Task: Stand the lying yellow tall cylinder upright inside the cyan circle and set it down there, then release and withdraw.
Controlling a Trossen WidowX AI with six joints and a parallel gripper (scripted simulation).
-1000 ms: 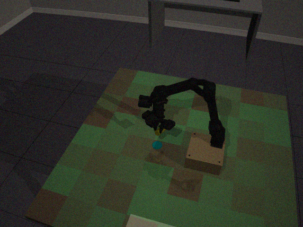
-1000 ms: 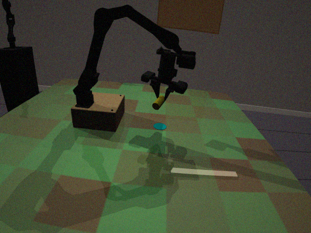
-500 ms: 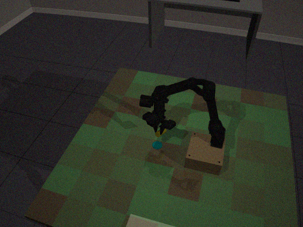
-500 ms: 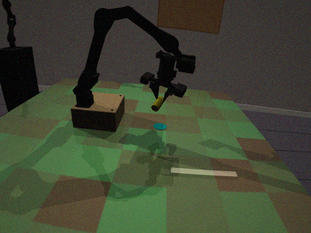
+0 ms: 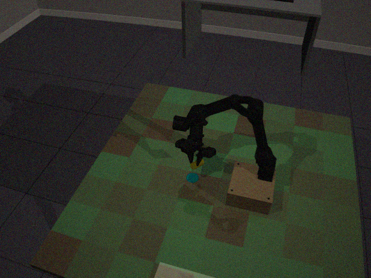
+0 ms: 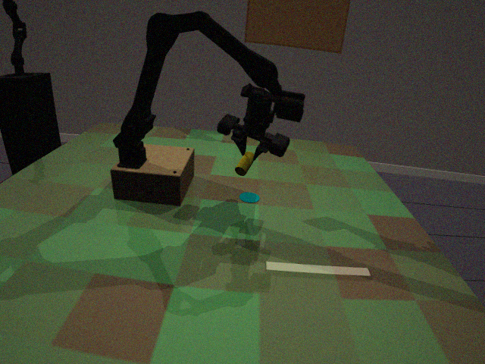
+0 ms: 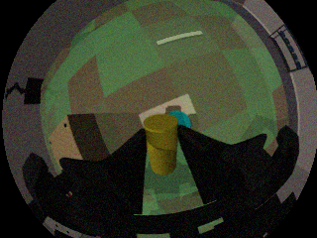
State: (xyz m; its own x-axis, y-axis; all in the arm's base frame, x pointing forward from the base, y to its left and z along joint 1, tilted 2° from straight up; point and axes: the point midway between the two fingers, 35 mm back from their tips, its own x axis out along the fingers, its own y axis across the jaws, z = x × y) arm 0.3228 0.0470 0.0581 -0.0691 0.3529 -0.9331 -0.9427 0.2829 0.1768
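The cyan circle lies 1 cm ahead of my gripper tip, 2 cm to the right of it and 12 cm below it. Also, from my gripper tip: yellow tall cylinder 1 cm behind, 2 cm to the right, 1 cm below.
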